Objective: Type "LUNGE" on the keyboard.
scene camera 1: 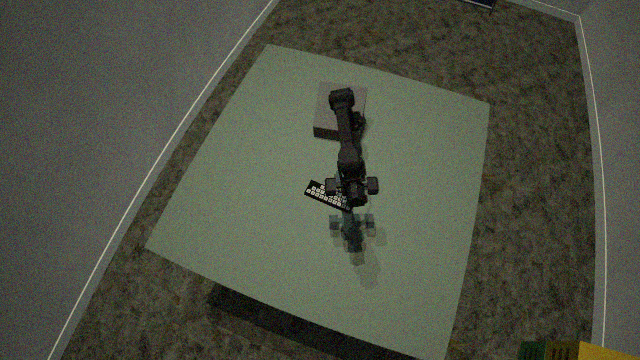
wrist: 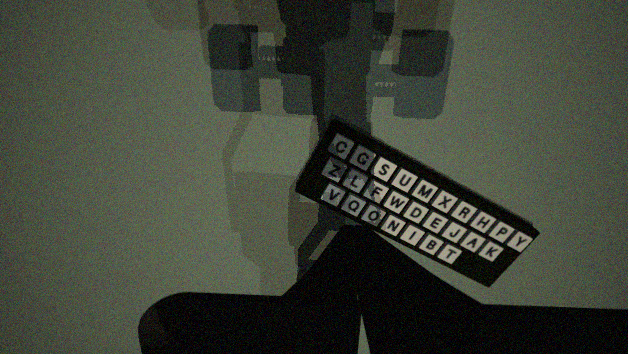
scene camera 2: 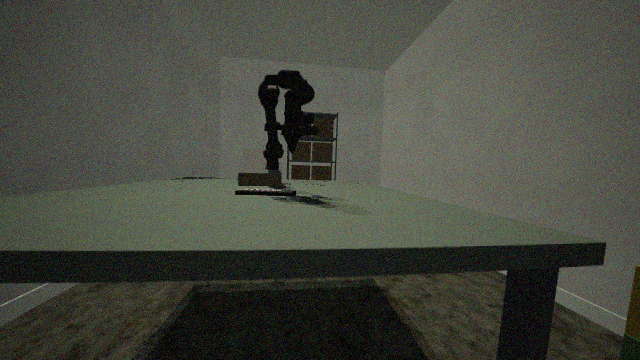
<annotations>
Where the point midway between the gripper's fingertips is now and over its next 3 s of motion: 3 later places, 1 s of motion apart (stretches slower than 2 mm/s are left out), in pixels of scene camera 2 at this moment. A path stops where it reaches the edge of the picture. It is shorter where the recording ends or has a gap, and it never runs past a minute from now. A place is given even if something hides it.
My gripper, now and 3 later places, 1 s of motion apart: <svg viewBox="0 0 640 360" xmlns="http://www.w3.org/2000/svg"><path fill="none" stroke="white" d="M292 153L291 169L284 182L281 183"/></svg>
</annotations>
